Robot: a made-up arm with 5 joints.
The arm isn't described. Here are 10 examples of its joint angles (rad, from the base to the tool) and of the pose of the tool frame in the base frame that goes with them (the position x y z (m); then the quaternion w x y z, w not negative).
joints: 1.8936 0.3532 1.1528 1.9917 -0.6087
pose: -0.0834 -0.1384 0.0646 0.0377 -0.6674 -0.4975 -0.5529
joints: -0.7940 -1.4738 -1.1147 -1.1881 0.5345
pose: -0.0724 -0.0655 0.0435 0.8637 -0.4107 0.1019 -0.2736
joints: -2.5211 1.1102 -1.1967 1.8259 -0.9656
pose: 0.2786 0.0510 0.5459 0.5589 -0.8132 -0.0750 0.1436
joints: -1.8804 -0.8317 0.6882 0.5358 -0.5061
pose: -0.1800 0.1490 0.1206 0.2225 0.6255 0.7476 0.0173
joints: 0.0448 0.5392 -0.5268 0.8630 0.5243
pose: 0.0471 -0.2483 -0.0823 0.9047 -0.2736 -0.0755 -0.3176
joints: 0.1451 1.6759 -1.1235 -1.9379 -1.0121
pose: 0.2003 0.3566 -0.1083 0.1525 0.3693 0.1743 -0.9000
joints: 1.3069 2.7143 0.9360 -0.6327 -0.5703
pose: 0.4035 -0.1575 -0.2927 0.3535 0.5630 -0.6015 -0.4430
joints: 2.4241 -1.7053 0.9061 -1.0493 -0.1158
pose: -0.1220 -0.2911 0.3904 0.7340 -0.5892 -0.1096 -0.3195
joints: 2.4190 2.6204 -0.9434 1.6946 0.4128
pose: 0.3404 -0.1080 0.3143 0.2938 -0.8595 0.3758 0.1836
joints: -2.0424 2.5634 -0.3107 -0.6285 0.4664
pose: 0.2084 -0.1709 0.2967 0.1209 -0.0361 -0.9909 -0.0472
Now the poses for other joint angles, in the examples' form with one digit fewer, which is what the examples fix.
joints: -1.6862 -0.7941 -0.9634 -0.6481 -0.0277
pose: -0.005 0.165 -0.225 0.850 0.423 0.018 -0.313
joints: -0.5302 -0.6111 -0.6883 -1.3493 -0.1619
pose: 0.267 -0.247 -0.190 0.958 -0.088 -0.197 0.189
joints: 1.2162 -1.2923 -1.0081 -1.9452 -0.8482
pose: 0.202 -0.352 0.329 0.668 -0.694 0.249 0.098
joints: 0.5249 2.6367 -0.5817 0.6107 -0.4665
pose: 0.419 0.028 -0.306 0.528 -0.056 0.160 0.832
